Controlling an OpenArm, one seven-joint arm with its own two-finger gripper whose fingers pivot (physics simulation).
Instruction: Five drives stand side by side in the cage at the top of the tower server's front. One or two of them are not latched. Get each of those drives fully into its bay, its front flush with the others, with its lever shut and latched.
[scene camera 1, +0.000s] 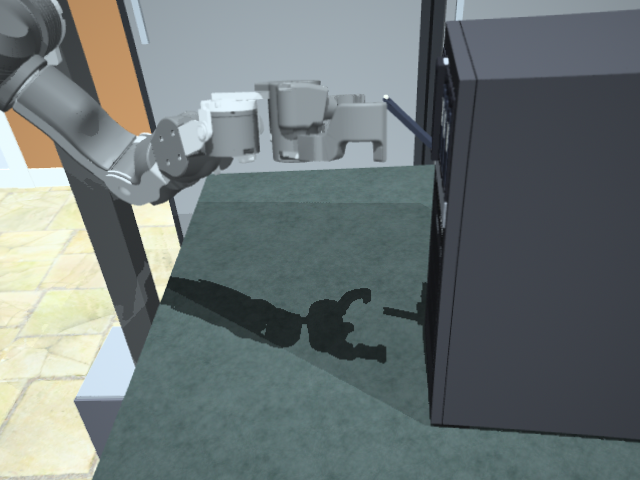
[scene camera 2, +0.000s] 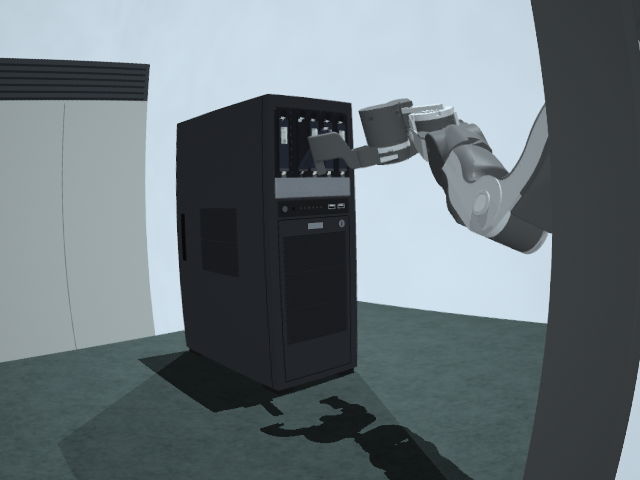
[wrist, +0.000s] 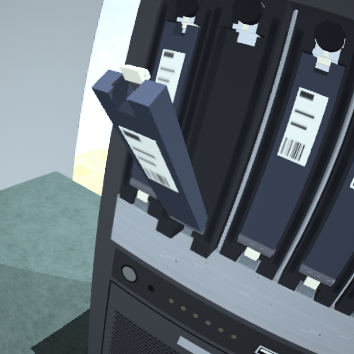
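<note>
My gripper (scene camera 1: 374, 124) is visible, and scene camera 2 shows the gripper (scene camera 2: 344, 141) as well. There's a drive (scene camera 1: 442, 62), plus a dark post (scene camera 2: 580, 416). I can also see a dark tower server (scene camera 2: 269, 286), and the wrist view has that server (wrist: 130, 299) too.
</note>
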